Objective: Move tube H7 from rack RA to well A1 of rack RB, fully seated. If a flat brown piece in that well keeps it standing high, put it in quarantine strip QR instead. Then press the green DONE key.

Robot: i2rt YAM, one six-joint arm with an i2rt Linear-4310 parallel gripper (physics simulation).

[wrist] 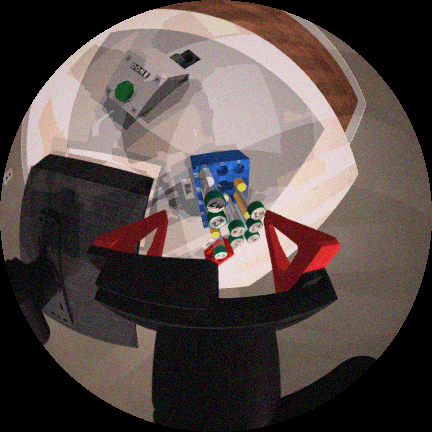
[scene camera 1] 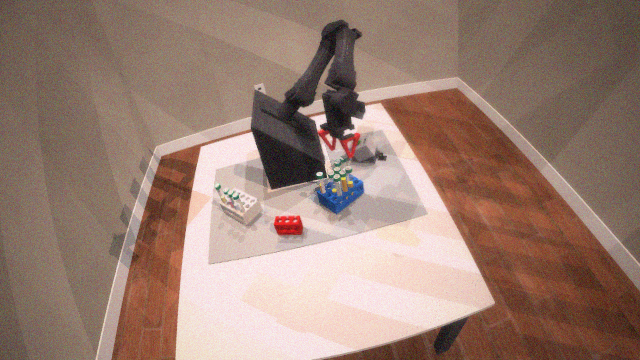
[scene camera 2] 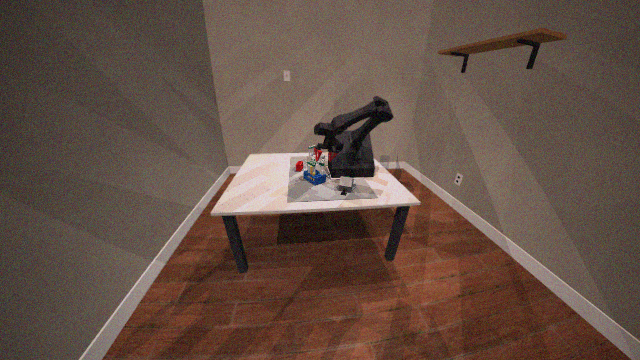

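Observation:
Tube H7 stands in the blue rack RA; its green cap shows large in the wrist view, among several other capped tubes. My gripper is open and empty, high above and behind the rack in scene camera 1. In the wrist view its red fingers lie left and right of the caps. A white rack, by its place RB, holds several tubes; well A1 cannot be made out. The red strip QR lies between the racks. The green DONE key is on a grey box.
The black arm base stands beside rack RA. Other green-capped tubes and short yellow-topped tubes stand close to H7. A small black piece lies by the key box. The racks stand on a grey mat.

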